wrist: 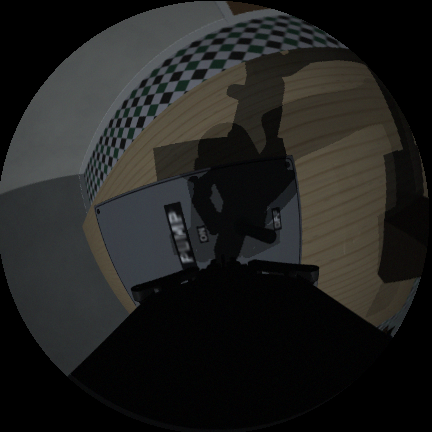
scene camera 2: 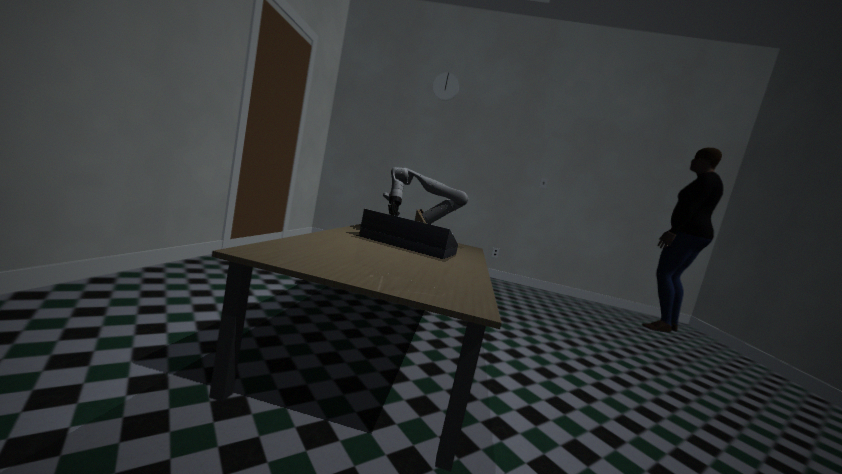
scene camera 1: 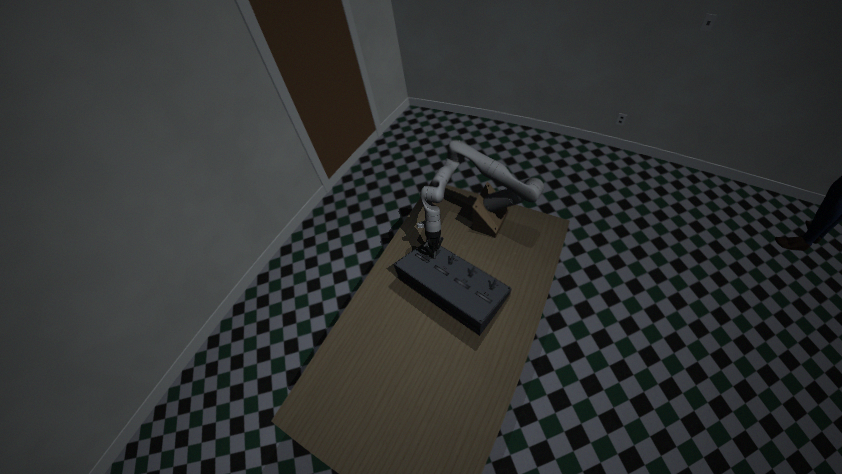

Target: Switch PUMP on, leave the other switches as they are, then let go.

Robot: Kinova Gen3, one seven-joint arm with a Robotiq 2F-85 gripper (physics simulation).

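Places are measured from the arm's base along level axes (x right, y ahead, z up), in metres.
Pixels of known places: gripper, between the fingertips: (wrist: 222,261) (scene camera 1: 433,257); arm's base, origin of its link: (scene camera 2: 425,219) (scene camera 1: 489,203).
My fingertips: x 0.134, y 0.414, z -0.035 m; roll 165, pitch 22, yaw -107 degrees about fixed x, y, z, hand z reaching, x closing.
For each thing: its middle in the pictures, then the offset to it from my fingertips. "*": a spot on its surface instead. Level surfaces: height alone.
- dark grey switch box, middle of its body: (wrist: 222,308) (scene camera 1: 451,282) (scene camera 2: 410,235) dx -0.131, dy +0.068, dz -0.039 m
- PUMP label, middle of its body: (wrist: 180,238) dx +0.046, dy +0.031, dz +0.014 m
- OFF mark, a spot on its surface: (wrist: 276,219) * dx +0.024, dy -0.071, dz -0.025 m
- black PUMP lever, middle of its body: (wrist: 255,231) dx +0.029, dy -0.050, dz +0.010 m
- table, height of its surface: dz -0.098 m
The dark grey switch box (scene camera 1: 450,297) (scene camera 2: 406,232) (wrist: 135,230) sits on the wooden table. In the wrist view, the PUMP label (wrist: 179,232) is beside the ON mark (wrist: 202,234), with the OFF mark (wrist: 276,219) on the other side. The black PUMP lever (wrist: 260,233) leans toward OFF. My gripper (scene camera 1: 434,253) (scene camera 2: 394,213) (wrist: 222,261) is shut and empty, low over the PUMP end of the box. Its tips appear on the ON side of the lever; contact cannot be made out. In scene camera 1 the gripper hides this lever.
Three other levers (scene camera 1: 451,259) (scene camera 1: 471,270) (scene camera 1: 493,283) stand in a row along the box, with their labels in front; the text is too small to read there. The arm's base is on a wooden wedge mount (scene camera 1: 486,219) behind the box. A person (scene camera 2: 695,217) stands away from the table (scene camera 2: 353,267).
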